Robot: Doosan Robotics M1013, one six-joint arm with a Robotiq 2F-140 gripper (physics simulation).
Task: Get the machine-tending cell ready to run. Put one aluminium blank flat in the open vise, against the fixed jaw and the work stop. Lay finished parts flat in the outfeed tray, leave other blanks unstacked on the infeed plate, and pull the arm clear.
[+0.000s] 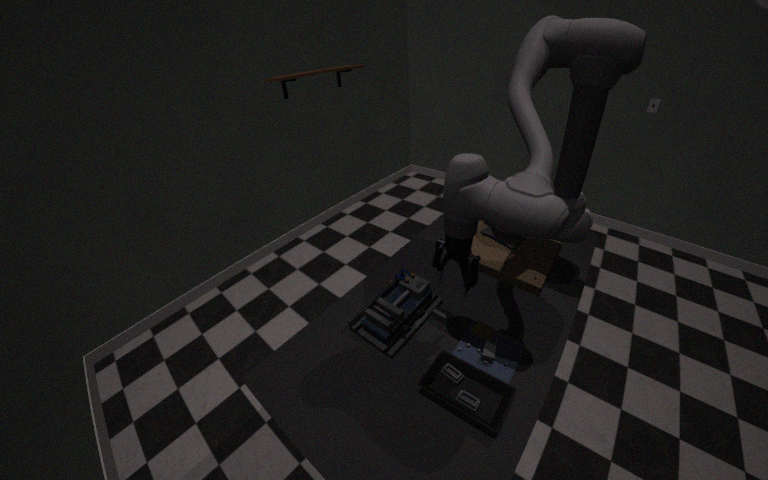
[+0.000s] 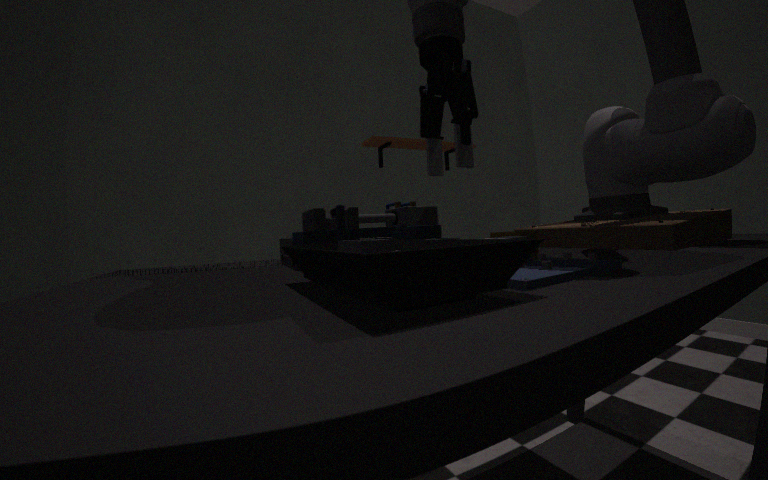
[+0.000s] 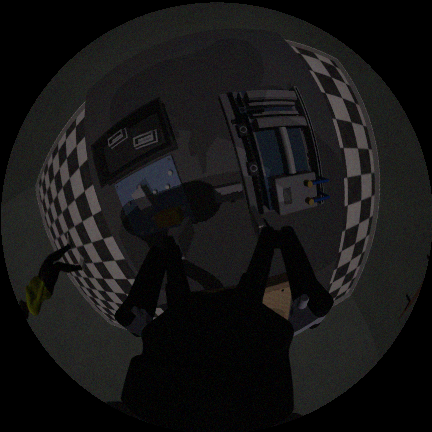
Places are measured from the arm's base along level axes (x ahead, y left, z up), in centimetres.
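Where they show: gripper, between the fingertips: (image 1: 451, 291) (image 2: 449, 171) (image 3: 220, 219); arm's base, origin of its link: (image 1: 507, 233) (image 2: 620, 217).
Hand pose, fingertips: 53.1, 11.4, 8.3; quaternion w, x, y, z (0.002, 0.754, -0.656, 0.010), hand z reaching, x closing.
Each offset is from my fingertips to the top centre of the thing, as dx, dy, dz. "spot": to the spot under its first point.
My gripper (image 1: 453, 283) (image 2: 450, 168) (image 3: 220, 219) is open and empty, fingers pointing down, high above the table between the vise and the arm's base. The vise @[+12.0, -13.2, -4.5] (image 1: 417, 283) (image 2: 417, 217) (image 3: 287, 194) stands with its jaws apart; the gap is dark and I cannot make out a blank in it. Two pocketed finished parts, one @[+15.7, +15.9, -9.7] (image 1: 451, 373) @[+18.5, +24.3, -9.7] (image 3: 117, 137) and another (image 1: 468, 399) (image 3: 145, 139), lie flat and apart in the black outfeed tray (image 1: 457, 412) (image 2: 407, 274) (image 3: 168, 122). A pale grey blank @[+1.4, +18.4, -10.4] (image 3: 142, 197) appears on the blue infeed plate @[+0.4, +17.9, -13.6] (image 1: 500, 370) (image 2: 538, 275) (image 3: 150, 173), partly in shadow.
The infeed plate adjoins the tray. An orange-brown patch @[spot: -2.1, +12.7, -10.1] (image 1: 482, 330) (image 3: 168, 217) shows in shadow near the plate, its nature unclear. Blue-handled fittings @[spot: +5.2, -19.0, -3.4] (image 3: 320, 181) stick out at the vise's end. The wooden base (image 1: 492, 253) (image 2: 668, 233) (image 3: 277, 300) carries the arm. A shelf (image 1: 315, 72) hangs on the wall.
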